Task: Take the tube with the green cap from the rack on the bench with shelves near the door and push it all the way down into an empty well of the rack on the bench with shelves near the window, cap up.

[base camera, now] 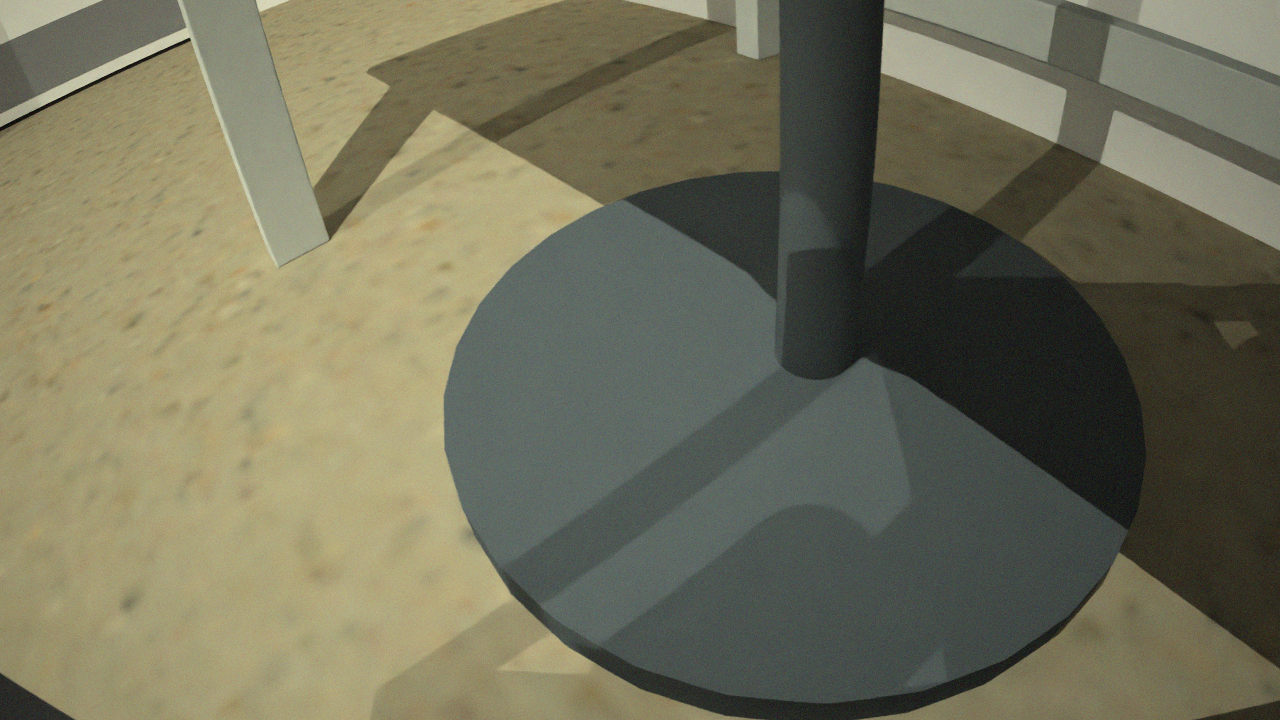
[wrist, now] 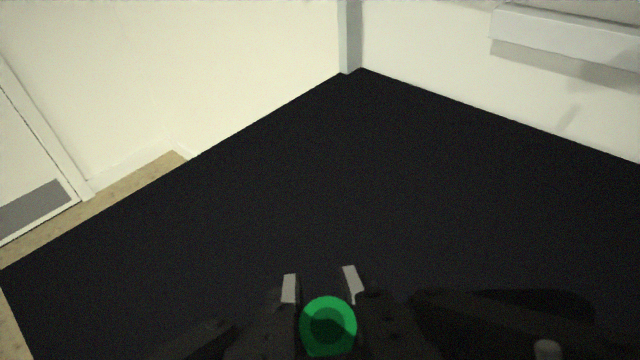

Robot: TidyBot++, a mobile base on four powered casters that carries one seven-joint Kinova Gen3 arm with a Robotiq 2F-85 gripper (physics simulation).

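Places are measured from the arm's base along level axes (x left, y back, z up), in metres.
Pixels of known places: gripper, fingertip midpoint: (wrist: 321,291).
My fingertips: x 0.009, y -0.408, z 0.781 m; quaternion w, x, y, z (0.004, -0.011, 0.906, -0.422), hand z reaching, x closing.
Ahead of a thing's pixels: the offset from my fingertips to its top centre. "pt": to the spot under its first point. Level surfaces: height alone.
My gripper (wrist: 321,291) is shut on the tube with the green cap, at the bottom middle of the wrist view. The green cap @(dx +0.000, dy +0.017, dz +0.034 m) (wrist: 328,327) shows round between the two fingers and faces the camera; the tube's body below it is hidden. The gripper is over a black bench top @(dz -0.263 m) (wrist: 320,190), and I cannot tell how high. No rack shows in either view. The gripper does not show in the base camera view.
A grey post (wrist: 350,37) stands at the bench's far corner, and a white shelf (wrist: 565,40) is at the upper right. A door (wrist: 25,170) is at the left. In the base camera view, a round grey pedestal base @(dx -0.086, dy -0.038, dz -1.147 m) (base camera: 608,385) with a pole (base camera: 827,179) stands near a pale leg @(pt dx +0.355, dy -0.228, dz -1.051 m) (base camera: 259,143).
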